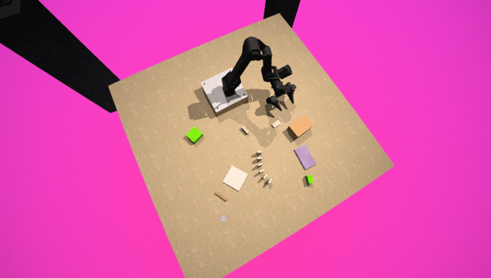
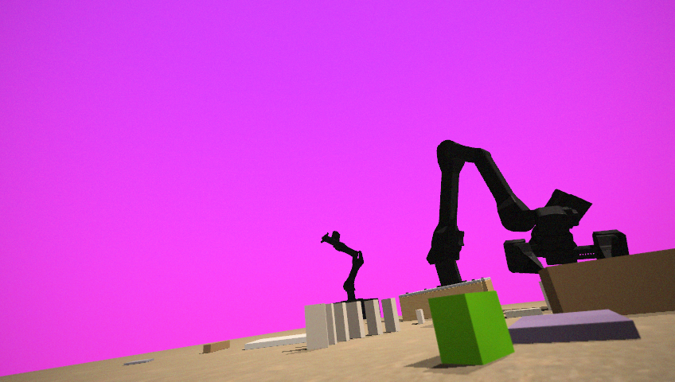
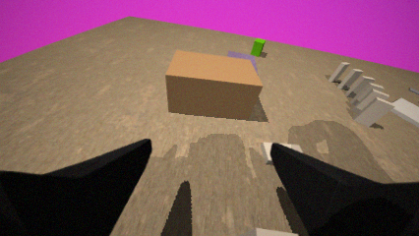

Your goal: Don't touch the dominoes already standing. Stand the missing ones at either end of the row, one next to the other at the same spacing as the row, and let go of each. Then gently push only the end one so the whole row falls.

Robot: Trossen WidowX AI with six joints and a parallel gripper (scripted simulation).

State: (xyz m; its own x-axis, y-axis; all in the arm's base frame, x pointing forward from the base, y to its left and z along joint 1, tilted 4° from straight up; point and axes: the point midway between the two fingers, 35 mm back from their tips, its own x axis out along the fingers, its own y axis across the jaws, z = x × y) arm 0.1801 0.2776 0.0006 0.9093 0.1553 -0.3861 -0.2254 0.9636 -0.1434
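The orange box is 13 cm ahead of my gripper tip, 3 cm to the left of it and 3 cm below it. From my gripper tip the other things lie so: white tile 26 cm ahead, 42 cm to the right, 6 cm below; purple slab 30 cm ahead, 1 cm to the right, 5 cm below; small green cube 42 cm ahead, 5 cm to the right, 4 cm below.
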